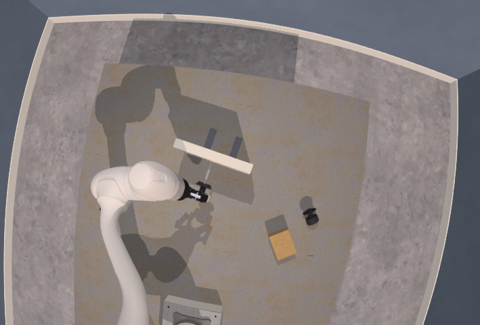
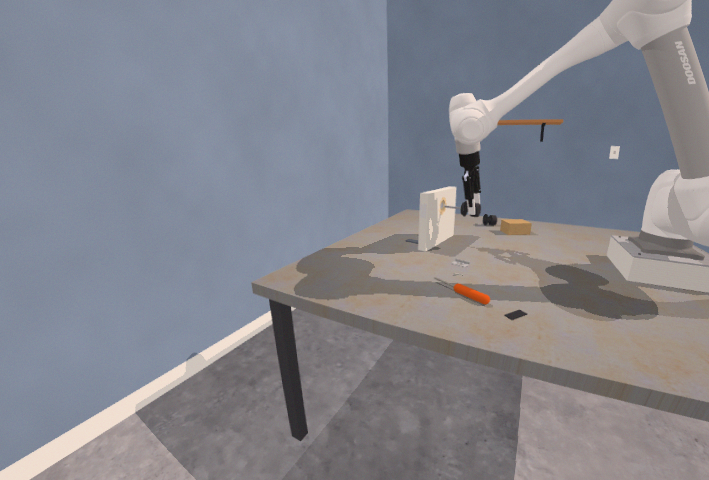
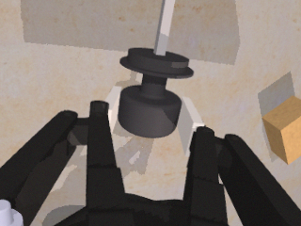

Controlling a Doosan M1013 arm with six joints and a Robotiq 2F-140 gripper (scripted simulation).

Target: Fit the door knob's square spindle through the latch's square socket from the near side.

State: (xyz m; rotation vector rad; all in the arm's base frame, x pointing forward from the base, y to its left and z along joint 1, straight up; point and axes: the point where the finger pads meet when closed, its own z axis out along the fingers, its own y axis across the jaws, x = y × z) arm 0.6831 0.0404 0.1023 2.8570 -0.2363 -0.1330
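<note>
The latch socket is 150 mm ahead of my hand, 30 mm to the right of it and 20 mm below it. Also, from my hand: tan block (380 mm to the right, 170 mm behind, 160 mm below); then orange screwdriver (430 mm to the left, 180 mm below, 40 mm behind); then pale wood door panel (150 mm ahead, 50 mm below, 30 mm to the right).
</note>
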